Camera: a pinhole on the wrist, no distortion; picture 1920 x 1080 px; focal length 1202.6 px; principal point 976.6 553.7 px. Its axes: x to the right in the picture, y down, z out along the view. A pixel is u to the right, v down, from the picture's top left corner.
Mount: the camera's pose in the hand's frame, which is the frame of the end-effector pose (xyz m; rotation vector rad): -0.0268 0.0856 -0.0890 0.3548 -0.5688 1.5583
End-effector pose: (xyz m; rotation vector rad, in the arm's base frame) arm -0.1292 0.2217 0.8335 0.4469 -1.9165 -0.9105
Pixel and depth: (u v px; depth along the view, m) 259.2 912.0 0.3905
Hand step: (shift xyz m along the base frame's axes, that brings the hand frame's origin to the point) -0.0130 -0.0699 -0.3701
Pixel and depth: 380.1 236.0 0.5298
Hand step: -0.2545 -0.2339 -0.3426
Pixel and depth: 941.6 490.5 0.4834
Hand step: -0.2482 0.0333 -0.2671
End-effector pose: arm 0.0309 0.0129 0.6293 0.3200 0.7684 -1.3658
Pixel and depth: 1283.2 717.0 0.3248
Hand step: 0.0408 -0.0544 0.2381
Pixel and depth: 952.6 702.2 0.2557
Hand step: -0.0236 -0.0178 0.1534
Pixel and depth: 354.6 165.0 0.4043
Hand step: -0.2519 -0.2110 0.1291
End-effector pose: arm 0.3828 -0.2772 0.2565 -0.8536 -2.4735 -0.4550
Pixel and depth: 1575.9 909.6 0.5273
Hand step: 0.0342 0.0931 -0.5277
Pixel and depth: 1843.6 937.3 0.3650
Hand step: 0.0946 0.1311 -0.3767
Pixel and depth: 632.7 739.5 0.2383
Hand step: -0.0287 -0.0896 -0.1156
